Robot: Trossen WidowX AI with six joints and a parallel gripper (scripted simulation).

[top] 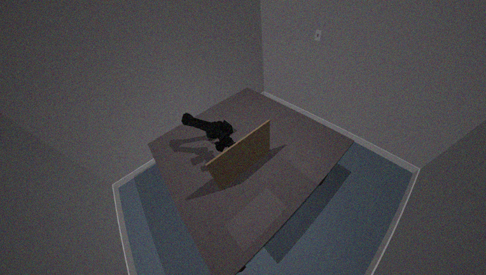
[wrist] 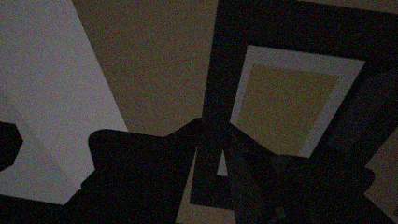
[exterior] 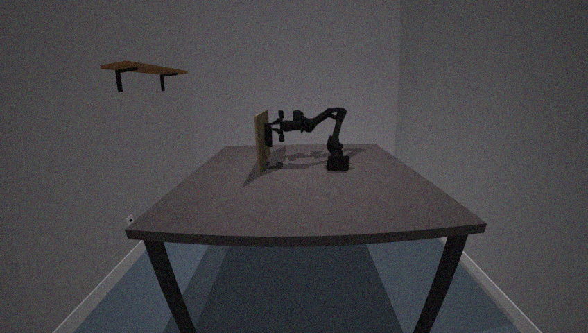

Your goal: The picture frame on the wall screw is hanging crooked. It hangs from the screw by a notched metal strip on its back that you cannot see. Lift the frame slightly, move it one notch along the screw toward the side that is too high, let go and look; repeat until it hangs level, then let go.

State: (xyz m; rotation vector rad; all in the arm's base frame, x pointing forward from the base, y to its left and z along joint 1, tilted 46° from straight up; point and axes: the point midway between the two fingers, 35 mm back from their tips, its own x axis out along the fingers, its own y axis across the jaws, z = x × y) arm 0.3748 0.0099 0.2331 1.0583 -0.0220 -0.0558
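My gripper tip is 2 cm to the right of the picture frame and 5 cm above it. Round my gripper tip: tan wall board (2 cm ahead, 2 cm to the left, 7 cm below).
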